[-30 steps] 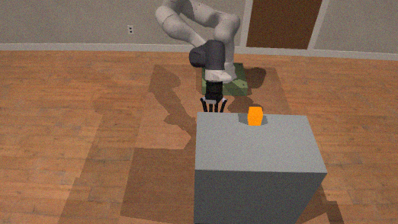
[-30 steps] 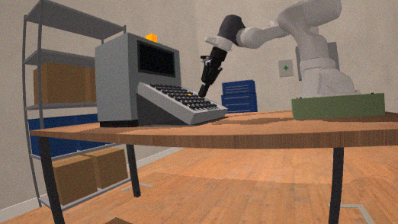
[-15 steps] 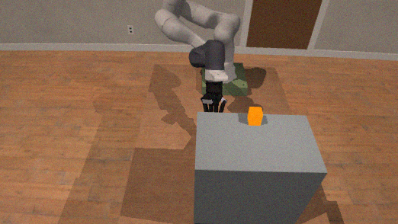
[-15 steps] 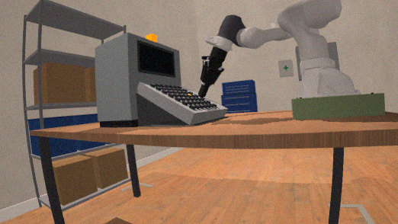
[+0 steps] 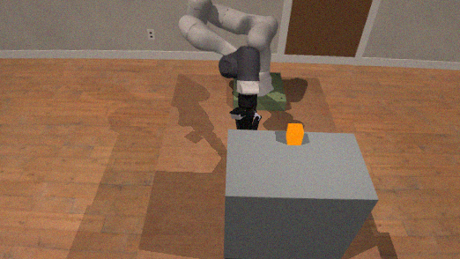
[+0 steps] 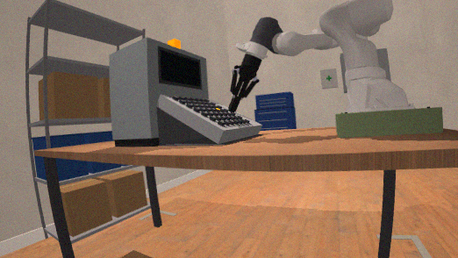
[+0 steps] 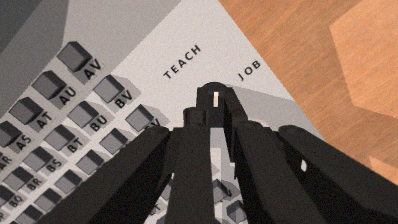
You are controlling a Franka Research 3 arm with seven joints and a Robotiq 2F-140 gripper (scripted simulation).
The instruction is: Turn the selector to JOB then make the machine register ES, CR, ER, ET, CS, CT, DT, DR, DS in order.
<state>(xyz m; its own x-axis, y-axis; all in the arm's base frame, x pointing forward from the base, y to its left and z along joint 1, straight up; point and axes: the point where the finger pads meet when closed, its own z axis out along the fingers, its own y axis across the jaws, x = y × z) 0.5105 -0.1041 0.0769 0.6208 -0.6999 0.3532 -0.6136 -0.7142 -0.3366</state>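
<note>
The black selector knob is 20 mm below my hand and 20 mm ahead of it. From my hand the other things lie so: keyboard 110 mm to the left, 70 mm below, 50 mm ahead.
</note>
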